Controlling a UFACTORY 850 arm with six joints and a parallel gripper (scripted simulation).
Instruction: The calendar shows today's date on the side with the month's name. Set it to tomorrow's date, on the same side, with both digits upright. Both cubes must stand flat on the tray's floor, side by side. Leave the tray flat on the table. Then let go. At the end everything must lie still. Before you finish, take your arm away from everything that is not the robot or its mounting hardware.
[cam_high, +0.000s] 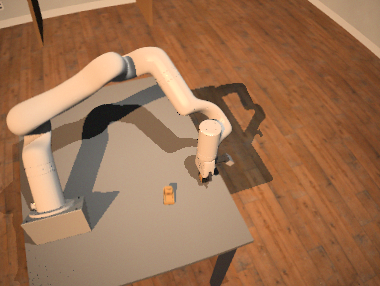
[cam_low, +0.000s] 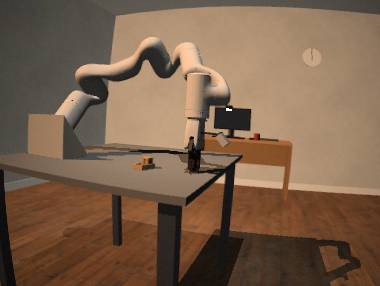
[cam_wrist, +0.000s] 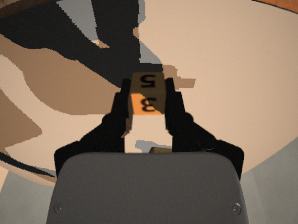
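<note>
Now: hand 10 mm above the orange cube. The rest, counted from my hand: calendar cube: 170 mm behind, 30 mm to the right, 10 mm below; orange tray: 170 mm behind, 40 mm to the right, 20 mm below.
</note>
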